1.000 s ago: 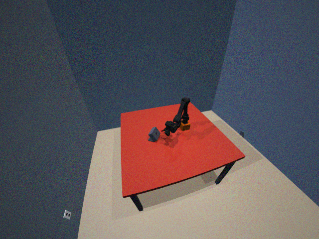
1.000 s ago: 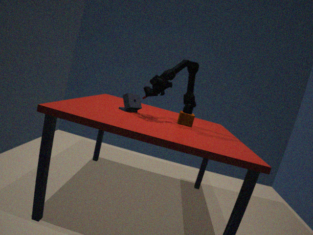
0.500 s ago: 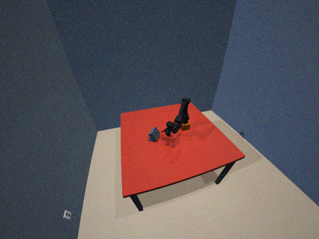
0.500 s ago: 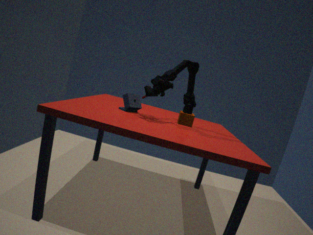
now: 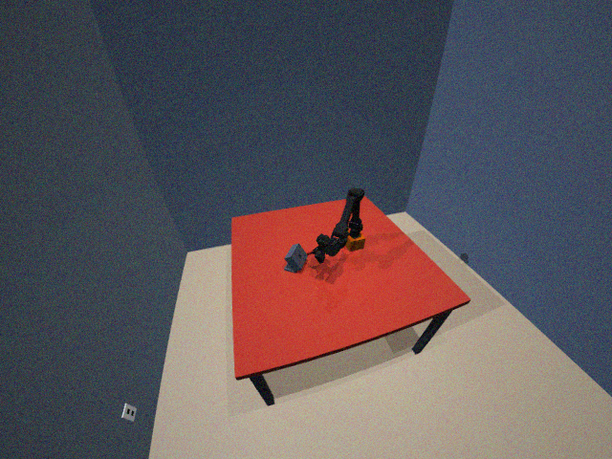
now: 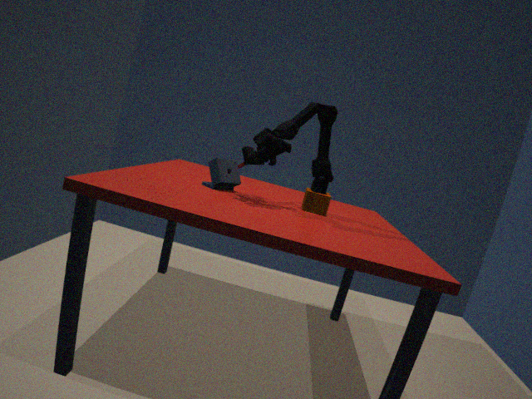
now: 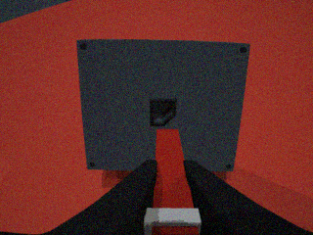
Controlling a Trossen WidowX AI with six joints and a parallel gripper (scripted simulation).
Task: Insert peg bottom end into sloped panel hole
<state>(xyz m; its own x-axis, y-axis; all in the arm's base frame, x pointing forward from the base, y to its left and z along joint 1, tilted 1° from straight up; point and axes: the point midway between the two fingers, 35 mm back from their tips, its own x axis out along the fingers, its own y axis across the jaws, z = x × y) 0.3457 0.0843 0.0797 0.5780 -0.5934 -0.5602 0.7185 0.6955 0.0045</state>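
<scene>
The hole lies 60 mm to the right of my gripper tip, 60 mm below it and 60 mm ahead of it. Round my gripper tip: sloped panel: 70 mm to the right, 70 mm below, 70 mm ahead; red peg: 10 mm to the left, 10 mm behind, 10 mm above.
</scene>
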